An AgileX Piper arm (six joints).
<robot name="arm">
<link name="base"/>
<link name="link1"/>
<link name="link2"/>
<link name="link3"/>
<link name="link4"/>
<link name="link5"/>
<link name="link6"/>
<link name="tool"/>
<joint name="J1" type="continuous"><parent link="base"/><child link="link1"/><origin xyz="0.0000 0.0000 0.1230"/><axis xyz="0 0 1"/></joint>
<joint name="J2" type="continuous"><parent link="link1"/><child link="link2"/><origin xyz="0.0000 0.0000 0.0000" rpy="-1.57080 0.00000 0.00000"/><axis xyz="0 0 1"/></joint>
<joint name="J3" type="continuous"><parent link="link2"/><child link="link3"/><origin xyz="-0.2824 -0.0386 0.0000"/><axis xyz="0 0 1"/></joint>
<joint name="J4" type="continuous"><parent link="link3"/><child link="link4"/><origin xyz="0.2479 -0.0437 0.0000" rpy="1.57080 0.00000 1.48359"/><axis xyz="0 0 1"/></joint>
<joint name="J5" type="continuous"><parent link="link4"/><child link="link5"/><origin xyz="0.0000 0.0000 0.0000" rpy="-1.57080 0.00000 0.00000"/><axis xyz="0 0 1"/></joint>
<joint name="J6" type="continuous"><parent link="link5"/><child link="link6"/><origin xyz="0.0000 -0.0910 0.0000" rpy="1.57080 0.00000 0.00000"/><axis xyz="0 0 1"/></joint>
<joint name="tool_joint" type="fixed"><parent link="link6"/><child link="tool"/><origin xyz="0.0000 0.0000 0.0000"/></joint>
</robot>
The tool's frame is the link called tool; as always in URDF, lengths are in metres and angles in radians. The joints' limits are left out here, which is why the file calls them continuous.
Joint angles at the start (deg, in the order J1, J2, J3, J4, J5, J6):
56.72, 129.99, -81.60, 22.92, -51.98, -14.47
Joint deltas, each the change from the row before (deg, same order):
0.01, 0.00, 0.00, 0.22, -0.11, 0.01
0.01, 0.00, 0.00, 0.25, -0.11, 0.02
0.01, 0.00, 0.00, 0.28, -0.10, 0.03
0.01, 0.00, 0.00, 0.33, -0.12, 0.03
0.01, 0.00, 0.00, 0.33, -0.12, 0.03
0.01, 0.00, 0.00, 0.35, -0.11, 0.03
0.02, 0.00, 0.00, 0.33, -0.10, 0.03
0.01, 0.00, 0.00, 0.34, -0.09, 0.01
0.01, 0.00, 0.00, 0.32, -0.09, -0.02
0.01, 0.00, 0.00, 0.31, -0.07, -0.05
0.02, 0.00, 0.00, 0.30, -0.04, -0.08
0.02, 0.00, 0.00, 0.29, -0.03, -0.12
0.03, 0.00, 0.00, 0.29, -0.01, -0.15
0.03, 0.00, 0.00, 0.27, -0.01, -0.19
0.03, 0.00, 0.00, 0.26, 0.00, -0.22
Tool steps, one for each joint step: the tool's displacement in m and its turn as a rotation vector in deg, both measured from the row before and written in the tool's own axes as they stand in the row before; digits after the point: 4 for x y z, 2 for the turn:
-0.0001, -0.0002, 0.0000, 0.19, -0.06, 0.15
-0.0001, -0.0003, 0.0000, 0.21, -0.06, 0.17
-0.0001, -0.0003, 0.0000, 0.23, -0.04, 0.20
-0.0001, -0.0004, 0.0000, 0.27, -0.05, 0.23
-0.0001, -0.0004, 0.0000, 0.27, -0.05, 0.23
-0.0001, -0.0004, 0.0000, 0.29, -0.04, 0.24
0.0000, -0.0003, 0.0000, 0.26, -0.03, 0.23
0.0000, -0.0004, 0.0000, 0.27, -0.02, 0.22
0.0000, -0.0003, 0.0000, 0.26, -0.02, 0.17
0.0000, -0.0003, 0.0000, 0.25, -0.01, 0.14
0.0000, -0.0002, -0.0001, 0.22, 0.02, 0.10
0.0001, -0.0002, -0.0001, 0.21, 0.03, 0.06
0.0001, -0.0001, -0.0001, 0.20, 0.05, 0.03
0.0001, -0.0001, -0.0001, 0.18, 0.05, -0.02
0.0001, -0.0001, -0.0001, 0.17, 0.06, -0.06

